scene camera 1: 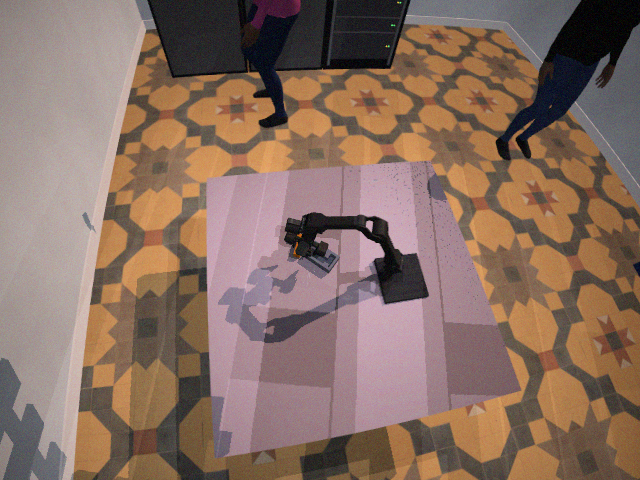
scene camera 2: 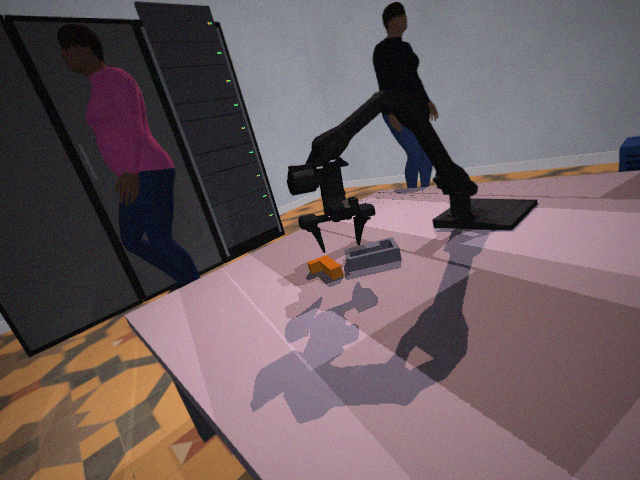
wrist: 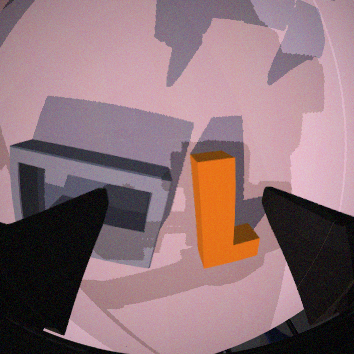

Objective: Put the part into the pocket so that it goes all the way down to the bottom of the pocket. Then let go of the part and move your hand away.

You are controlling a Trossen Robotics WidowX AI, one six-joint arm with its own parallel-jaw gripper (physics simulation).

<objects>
my gripper: open, holds nothing
an orange part [wrist: 213,173]: on the table
</objects>
